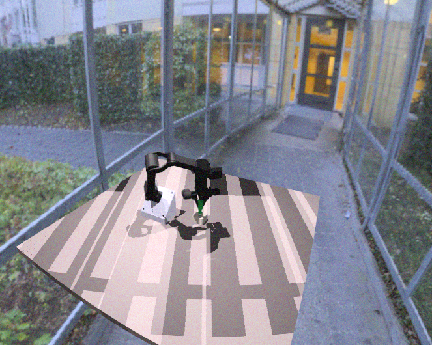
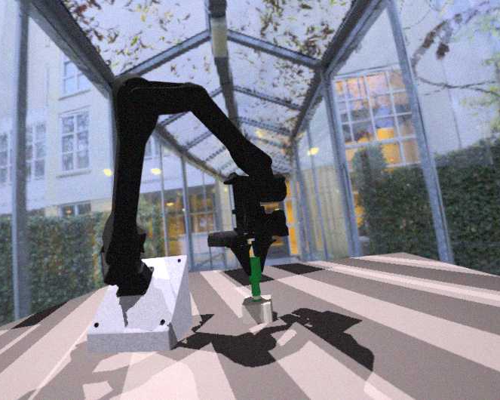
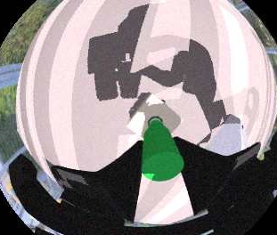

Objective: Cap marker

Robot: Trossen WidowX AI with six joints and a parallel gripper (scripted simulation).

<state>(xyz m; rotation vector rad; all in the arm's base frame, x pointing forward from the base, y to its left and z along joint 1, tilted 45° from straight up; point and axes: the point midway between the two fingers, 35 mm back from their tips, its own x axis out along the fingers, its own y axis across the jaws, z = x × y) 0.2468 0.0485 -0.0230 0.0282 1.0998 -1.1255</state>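
The holder block is 70 mm below my gripper tip. Round my gripper tip: green cap: 10 mm above.
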